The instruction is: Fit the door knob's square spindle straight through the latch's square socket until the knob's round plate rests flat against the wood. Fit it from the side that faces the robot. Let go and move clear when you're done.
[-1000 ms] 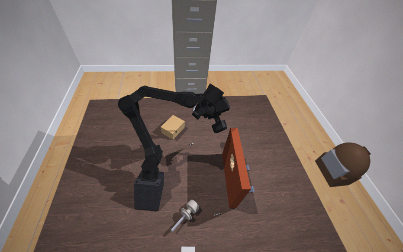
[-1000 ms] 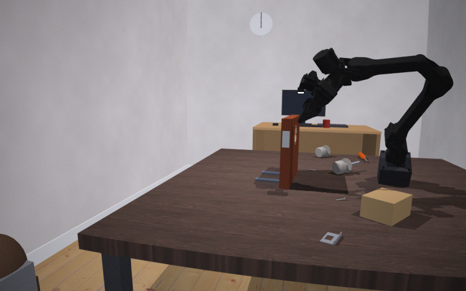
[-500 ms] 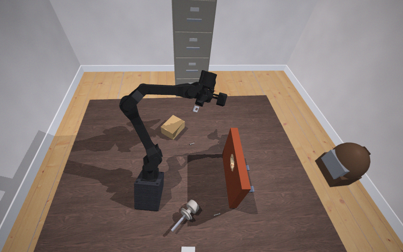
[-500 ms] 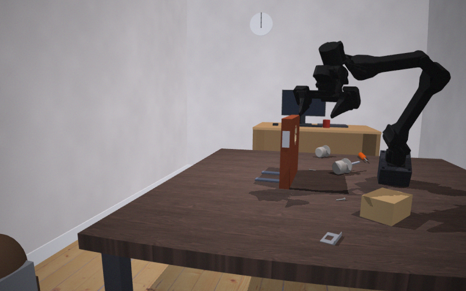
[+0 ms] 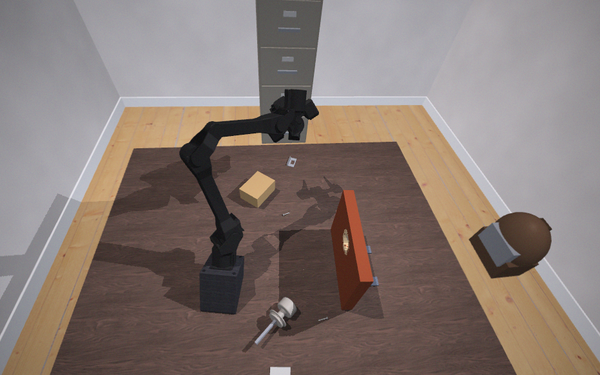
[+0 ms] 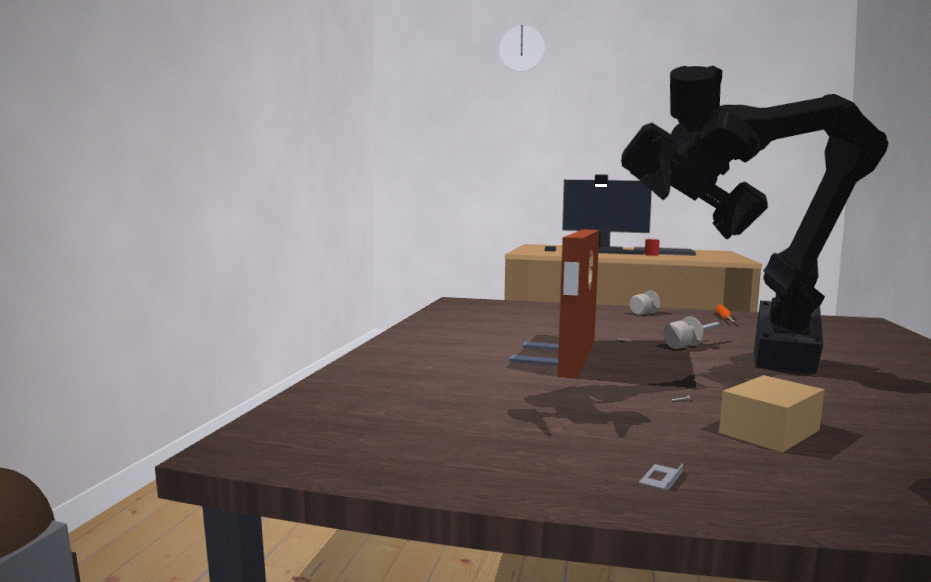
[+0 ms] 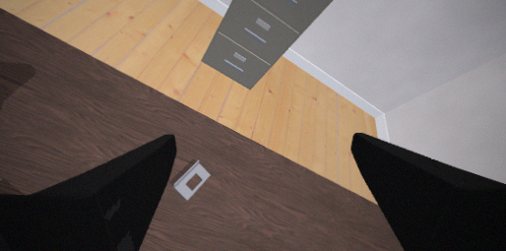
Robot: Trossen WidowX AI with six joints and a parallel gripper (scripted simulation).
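Right now the door knob is 600 mm to the right of my hand, 280 mm below it and 10 mm ahead of it. The rest, counted from my hand: wooden door slab (410 mm to the right, 220 mm ahead, 160 mm below); white card (730 mm to the right, 310 mm below, 30 mm ahead); tan box (280 mm below, 120 mm behind, 110 mm to the right).
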